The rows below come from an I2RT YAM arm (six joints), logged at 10 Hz.
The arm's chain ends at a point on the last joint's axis. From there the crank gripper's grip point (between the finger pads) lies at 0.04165 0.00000 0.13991 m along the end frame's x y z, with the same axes.
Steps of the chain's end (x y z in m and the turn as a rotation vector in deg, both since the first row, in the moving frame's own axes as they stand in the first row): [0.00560, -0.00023, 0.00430, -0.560, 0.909, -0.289]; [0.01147, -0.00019, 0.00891, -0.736, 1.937, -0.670]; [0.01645, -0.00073, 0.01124, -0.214, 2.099, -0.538]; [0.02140, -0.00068, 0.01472, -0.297, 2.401, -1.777]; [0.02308, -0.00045, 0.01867, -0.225, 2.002, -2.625]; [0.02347, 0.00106, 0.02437, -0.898, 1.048, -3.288]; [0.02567, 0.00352, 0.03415, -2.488, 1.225, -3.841]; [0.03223, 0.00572, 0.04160, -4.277, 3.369, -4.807]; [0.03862, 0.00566, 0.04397, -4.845, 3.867, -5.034]
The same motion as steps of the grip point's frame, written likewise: [0.00782, 0.00092, 0.00362, -0.560, 0.909, -0.289]; [0.01618, 0.00108, 0.00741, -0.736, 1.937, -0.670]; [0.02155, -0.00063, 0.00962, -0.214, 2.099, -0.538]; [0.02721, -0.00134, 0.01285, -0.297, 2.401, -1.777]; [0.02791, -0.00192, 0.01713, -0.225, 2.002, -2.625]; [0.02601, 0.00078, 0.02359, -0.898, 1.048, -3.288]; [0.02876, 0.00668, 0.03316, -2.488, 1.225, -3.841]; [0.04065, 0.01222, 0.03866, -4.277, 3.369, -4.807]; [0.04830, 0.01327, 0.04050, -4.845, 3.867, -5.034]
